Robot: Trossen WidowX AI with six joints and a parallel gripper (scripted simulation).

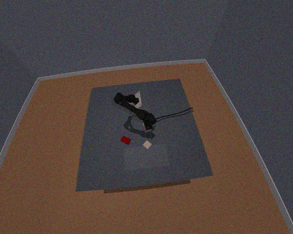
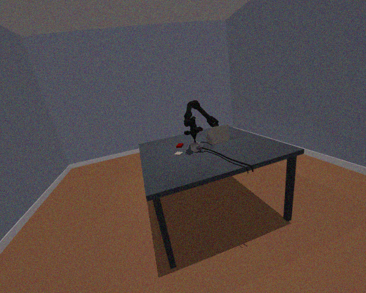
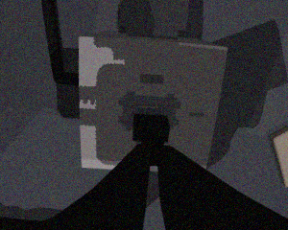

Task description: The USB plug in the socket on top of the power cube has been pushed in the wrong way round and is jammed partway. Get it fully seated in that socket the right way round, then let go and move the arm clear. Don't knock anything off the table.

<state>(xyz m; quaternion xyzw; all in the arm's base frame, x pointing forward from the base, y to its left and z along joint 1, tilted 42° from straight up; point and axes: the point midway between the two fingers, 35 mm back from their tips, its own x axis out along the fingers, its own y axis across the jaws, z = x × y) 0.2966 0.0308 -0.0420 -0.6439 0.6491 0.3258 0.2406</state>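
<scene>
The dark USB plug is 20 mm below my gripper tip. Round my gripper tip: red block: 80 mm ahead, 250 mm to the right, 110 mm below; white block: 180 mm ahead, 30 mm to the right, 110 mm below.
</scene>
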